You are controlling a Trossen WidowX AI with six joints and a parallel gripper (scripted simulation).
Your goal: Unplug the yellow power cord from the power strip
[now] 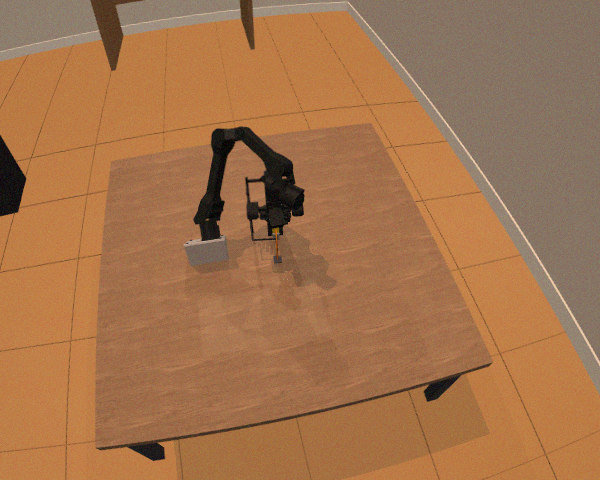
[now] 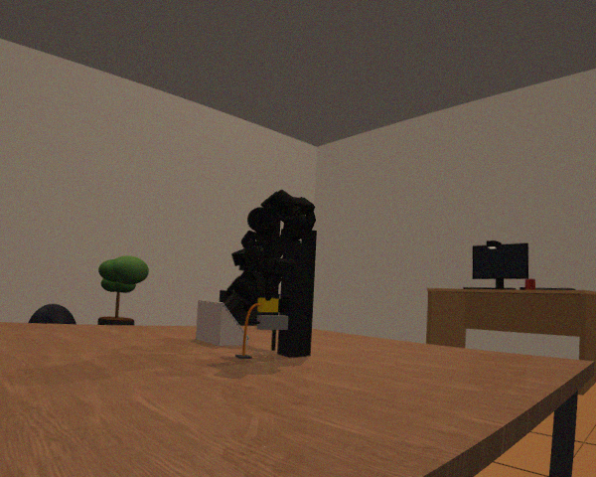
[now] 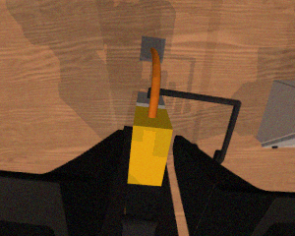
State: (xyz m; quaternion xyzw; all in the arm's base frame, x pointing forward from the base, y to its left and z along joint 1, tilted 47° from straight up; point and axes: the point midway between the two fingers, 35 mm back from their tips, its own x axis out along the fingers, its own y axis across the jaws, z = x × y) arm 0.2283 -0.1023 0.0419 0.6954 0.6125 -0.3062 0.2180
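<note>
The yellow plug is 3 cm to the left of my gripper tip.
</note>
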